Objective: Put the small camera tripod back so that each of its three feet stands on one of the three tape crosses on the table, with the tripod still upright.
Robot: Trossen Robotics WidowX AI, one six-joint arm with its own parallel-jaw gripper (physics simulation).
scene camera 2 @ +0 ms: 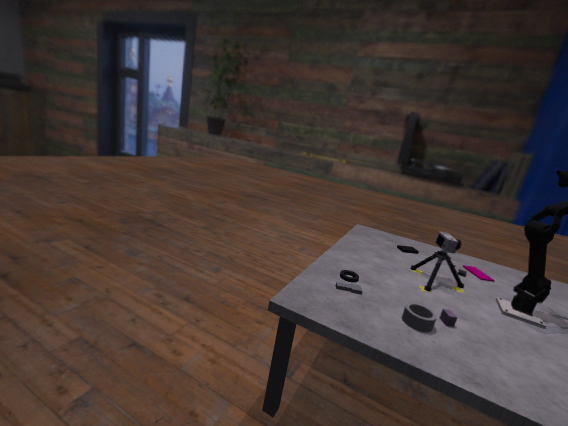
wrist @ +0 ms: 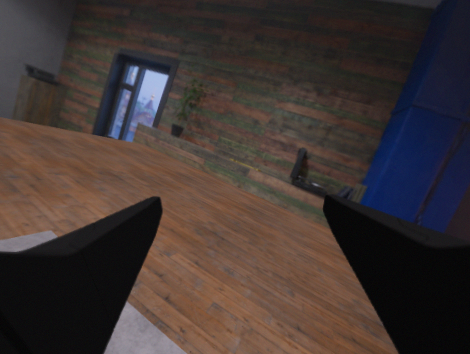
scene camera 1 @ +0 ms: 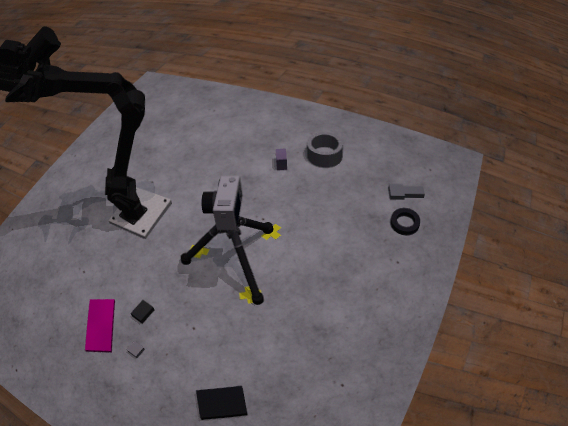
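Seen in the pictures: gripper, fingertip midpoint: (wrist: 243,203); arm's base, origin of the base link: (scene camera 2: 521,309) (scene camera 1: 133,212).
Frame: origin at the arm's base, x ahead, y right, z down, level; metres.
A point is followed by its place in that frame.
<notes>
The small black tripod (scene camera 1: 246,265) @[x 0.399, y 0.013, z -0.066 m] (scene camera 2: 435,273) @[x 0.334, y -0.108, z -0.058 m] stands upright and carries a light grey camera (scene camera 1: 228,202) @[x 0.357, y -0.007, z -0.222 m] (scene camera 2: 448,242) @[x 0.326, y -0.083, z -0.204 m]. In scene view 1 its right foot is at the edge of one yellow cross (scene camera 1: 274,232) @[x 0.356, y -0.148, z 0.009 m], its front foot lies just right of a second cross (scene camera 1: 247,295) @[x 0.410, y 0.039, z 0.013 m], and its left foot is left of and below a third cross (scene camera 1: 201,251) @[x 0.270, y 0.020, z -0.044 m]. My gripper (wrist: 243,203) @[x -0.003, y 0.271, z -0.590 m] is open and empty, its two fingers wide apart in the wrist view. It is raised well away from the tripod, at the left in scene view 1.
Near the tripod are a magenta slab (scene camera 1: 100,325) @[x 0.165, y 0.324, z 0.005 m], a dark block (scene camera 1: 142,311) @[x 0.235, y 0.225, z -0.002 m], a small grey piece (scene camera 1: 136,350) @[x 0.289, y 0.319, z 0.001 m] and a black slab (scene camera 1: 221,402) @[x 0.526, y 0.310, z -0.002 m]. Farther off are a purple block (scene camera 1: 281,159) @[x 0.256, y -0.349, z -0.025 m], a grey ring (scene camera 1: 325,158) @[x 0.353, y -0.416, z -0.022 m], a grey stepped piece (scene camera 1: 398,192) @[x 0.576, y -0.423, z -0.002 m] and a black ring (scene camera 1: 395,227) @[x 0.618, y -0.307, z 0.000 m].
</notes>
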